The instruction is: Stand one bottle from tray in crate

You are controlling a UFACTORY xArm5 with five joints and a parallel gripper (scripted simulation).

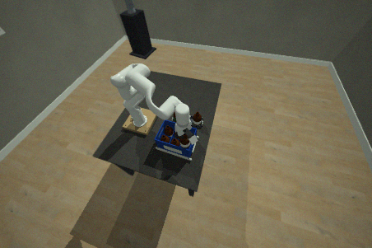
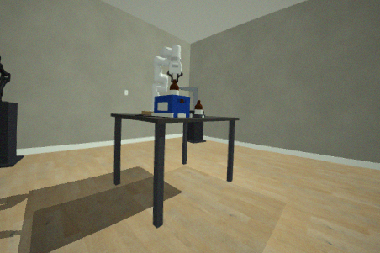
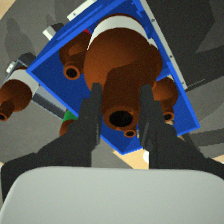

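My hand is 220 mm above the blue crate, 90 mm past it and 30 mm to the right of it. Round my hand: tray (290 mm below, 260 mm to the left, 110 mm behind).
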